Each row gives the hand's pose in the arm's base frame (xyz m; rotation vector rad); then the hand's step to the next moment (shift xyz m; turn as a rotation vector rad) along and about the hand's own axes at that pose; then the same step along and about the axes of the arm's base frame.
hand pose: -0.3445 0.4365 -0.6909 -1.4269 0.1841 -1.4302
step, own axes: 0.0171 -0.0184 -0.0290 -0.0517 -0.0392 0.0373
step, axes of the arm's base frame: -0.0284 -0.0201 0.0162 -0.0055 0.0744 0.0058
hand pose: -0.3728 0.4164 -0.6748 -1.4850 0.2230 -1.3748
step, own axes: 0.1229 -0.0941 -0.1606 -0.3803 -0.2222 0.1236
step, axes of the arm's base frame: -0.1366 -0.1353 0.1130 -0.1306 0.4367 -0.0392
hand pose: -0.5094 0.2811 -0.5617 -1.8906 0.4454 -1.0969
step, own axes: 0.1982 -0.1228 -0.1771 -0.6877 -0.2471 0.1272
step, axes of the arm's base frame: -0.0530 -0.1543 0.2431 -0.2982 0.6555 -0.1776
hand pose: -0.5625 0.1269 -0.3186 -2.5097 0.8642 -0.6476
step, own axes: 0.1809 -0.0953 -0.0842 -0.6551 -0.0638 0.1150
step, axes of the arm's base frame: 0.1251 -0.0674 0.1695 -0.3669 0.4986 -0.2516
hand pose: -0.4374 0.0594 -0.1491 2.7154 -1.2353 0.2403
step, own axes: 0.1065 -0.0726 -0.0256 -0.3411 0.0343 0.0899
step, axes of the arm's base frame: 0.1218 -0.0257 0.0420 -0.2396 0.2097 -0.1557
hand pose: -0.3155 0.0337 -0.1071 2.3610 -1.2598 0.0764
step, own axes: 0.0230 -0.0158 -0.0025 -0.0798 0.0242 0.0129
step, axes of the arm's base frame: 0.0263 -0.0092 0.0023 -0.0676 0.0448 -0.0232
